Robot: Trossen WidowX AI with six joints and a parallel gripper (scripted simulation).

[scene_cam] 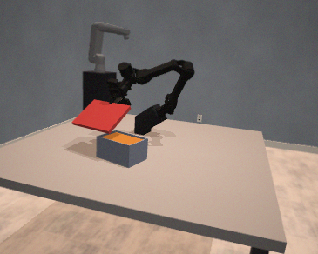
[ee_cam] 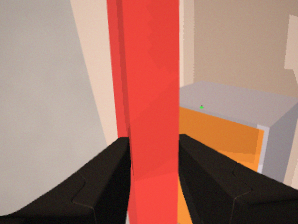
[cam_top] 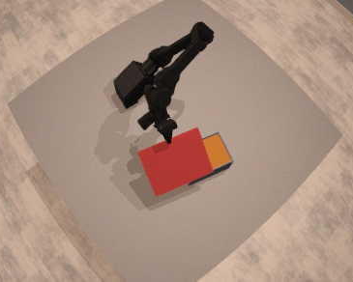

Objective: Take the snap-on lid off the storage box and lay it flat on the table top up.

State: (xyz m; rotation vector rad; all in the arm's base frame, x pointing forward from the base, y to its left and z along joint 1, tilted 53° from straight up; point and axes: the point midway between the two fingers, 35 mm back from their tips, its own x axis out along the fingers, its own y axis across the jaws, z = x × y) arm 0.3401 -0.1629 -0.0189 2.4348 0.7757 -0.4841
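Right now my hand is 10 cm short of the red lid, 6 cm above it and 1 cm to the left of it. The rest, counted from my hand: storage box 20 cm below, 12 cm to the left, 11 cm ahead.
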